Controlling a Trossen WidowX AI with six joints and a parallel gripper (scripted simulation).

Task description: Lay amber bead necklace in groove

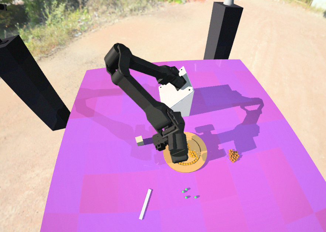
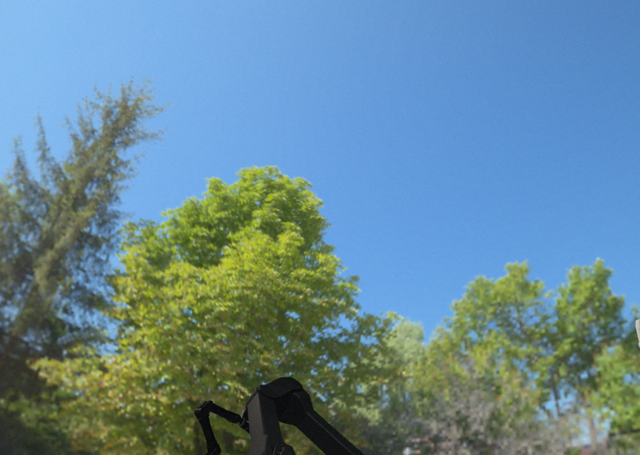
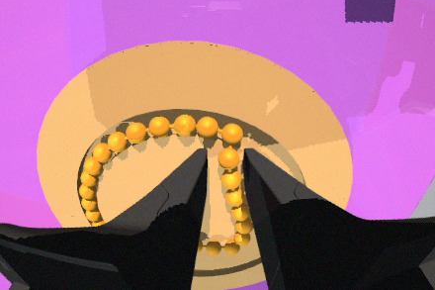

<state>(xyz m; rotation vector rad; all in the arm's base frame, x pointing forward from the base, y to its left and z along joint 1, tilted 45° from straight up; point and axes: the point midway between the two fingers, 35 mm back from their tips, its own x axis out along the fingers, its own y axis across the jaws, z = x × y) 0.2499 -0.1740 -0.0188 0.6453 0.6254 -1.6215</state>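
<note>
Right now my gripper tip is 50 mm to the right of the round tan bead board, 20 mm short of it and 10 mm above it. The rest, counted from my gripper tip: small cream cube 140 mm to the right, 80 mm behind; then white bar 200 mm ahead, 180 mm to the right, 10 mm below.
</note>
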